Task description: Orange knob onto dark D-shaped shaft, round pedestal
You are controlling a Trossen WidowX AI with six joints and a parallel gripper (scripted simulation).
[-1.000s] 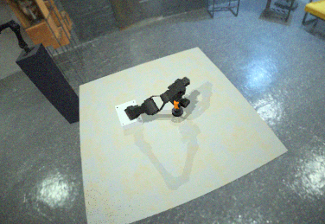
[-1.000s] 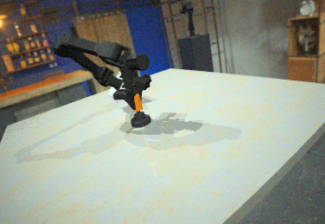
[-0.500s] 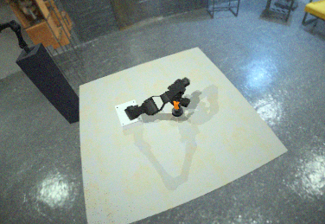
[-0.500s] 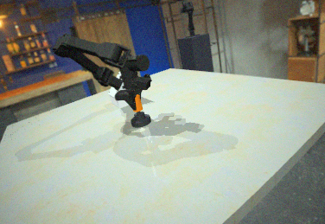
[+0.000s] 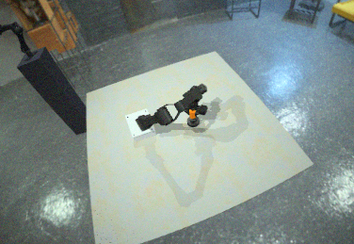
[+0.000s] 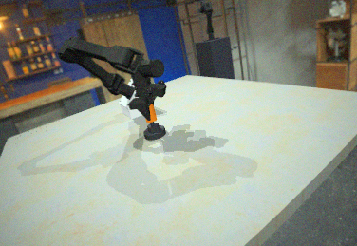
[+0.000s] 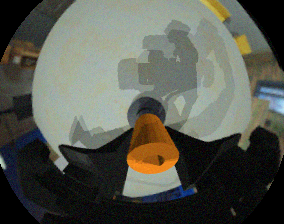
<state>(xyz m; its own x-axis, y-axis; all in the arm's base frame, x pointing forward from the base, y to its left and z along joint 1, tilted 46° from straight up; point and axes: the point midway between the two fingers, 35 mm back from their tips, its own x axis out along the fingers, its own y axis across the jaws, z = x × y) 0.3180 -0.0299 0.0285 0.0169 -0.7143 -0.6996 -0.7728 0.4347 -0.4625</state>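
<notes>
Now: gripper tip 20 mm below the orange knob. The rest, counted from my gripper tip: dark round pedestal (40 mm below).
</notes>
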